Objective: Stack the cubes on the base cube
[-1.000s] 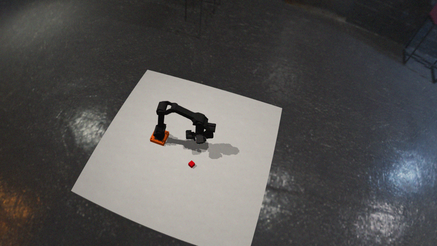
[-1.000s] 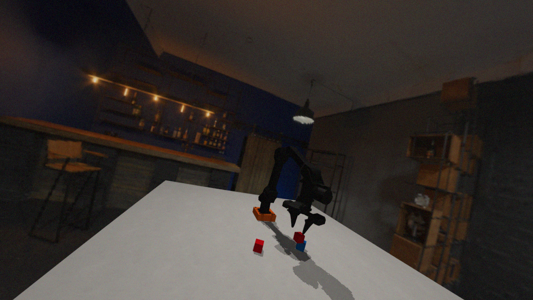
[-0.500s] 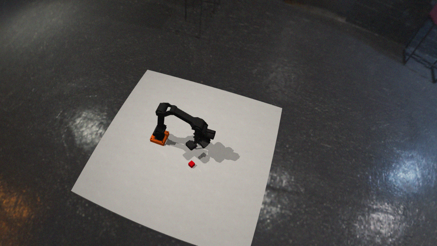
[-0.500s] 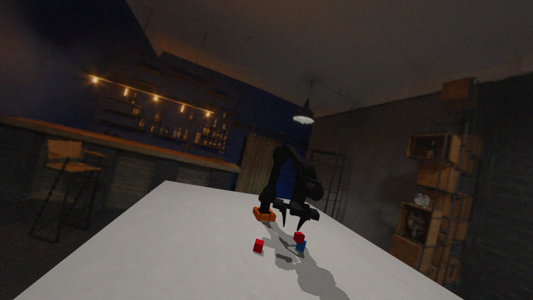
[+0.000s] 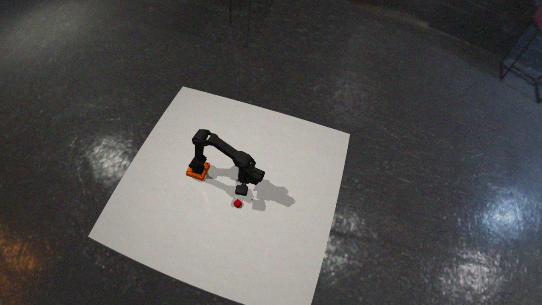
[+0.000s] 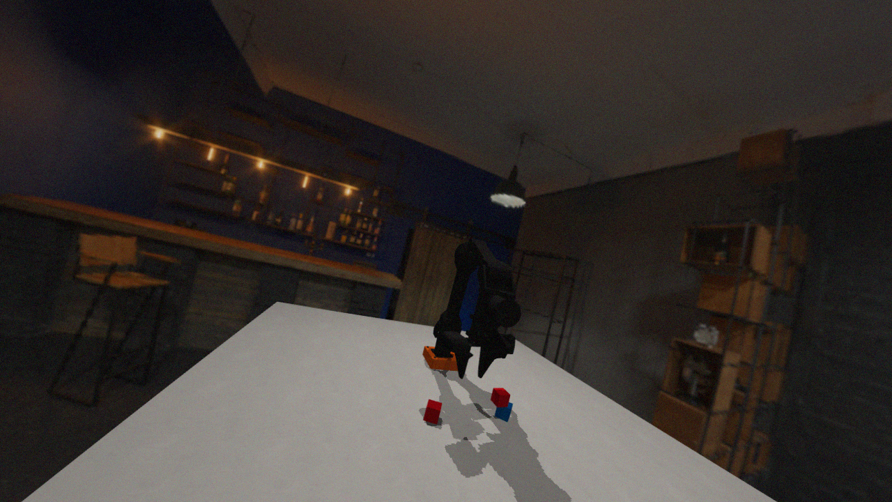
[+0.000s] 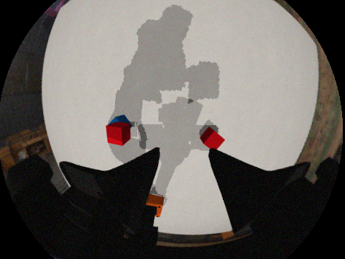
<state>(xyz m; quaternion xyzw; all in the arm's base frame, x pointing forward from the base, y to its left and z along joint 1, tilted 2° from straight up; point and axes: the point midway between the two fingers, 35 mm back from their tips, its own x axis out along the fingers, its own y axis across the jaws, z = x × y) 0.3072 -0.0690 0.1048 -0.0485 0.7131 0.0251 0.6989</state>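
The blue base cube lies 14 cm to the left of my gripper tip, 9 cm below it and 1 cm behind it.
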